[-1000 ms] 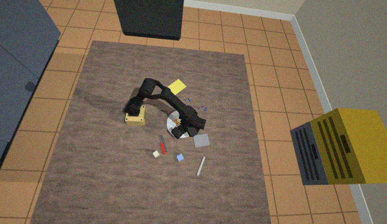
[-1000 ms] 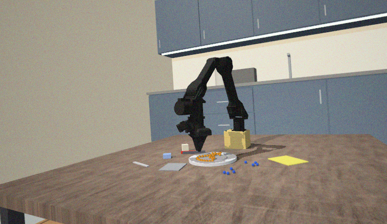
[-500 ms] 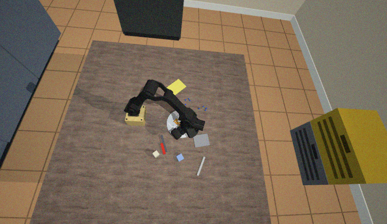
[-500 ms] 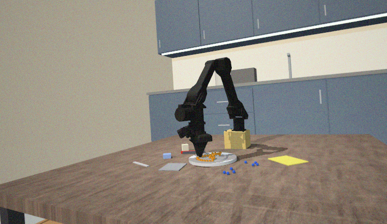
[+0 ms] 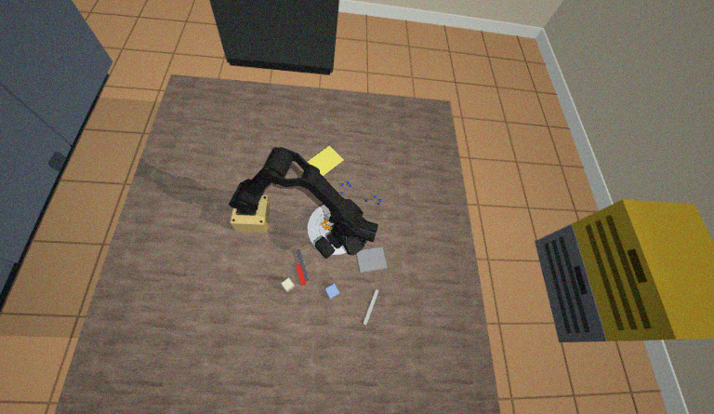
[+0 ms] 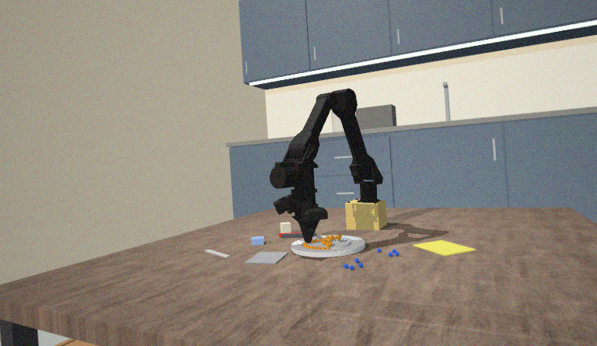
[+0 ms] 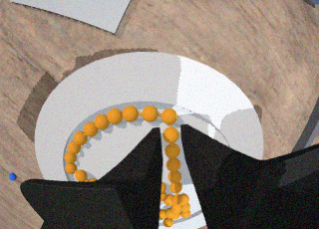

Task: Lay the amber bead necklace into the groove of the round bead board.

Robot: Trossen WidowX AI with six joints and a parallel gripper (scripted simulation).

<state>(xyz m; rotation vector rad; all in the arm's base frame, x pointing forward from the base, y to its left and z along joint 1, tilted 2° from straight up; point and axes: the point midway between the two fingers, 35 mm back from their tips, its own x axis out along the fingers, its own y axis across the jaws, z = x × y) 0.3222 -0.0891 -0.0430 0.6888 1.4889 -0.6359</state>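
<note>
My gripper tip is 120 mm short of the grey square tile, 60 mm to the left of it and 10 mm above it. Round my gripper tip: cream cube 170 mm behind, 160 mm to the right; then red stick 130 mm behind, 100 mm to the right, 10 mm below; then light blue cube 20 mm behind, 170 mm to the right, 10 mm below.
</note>
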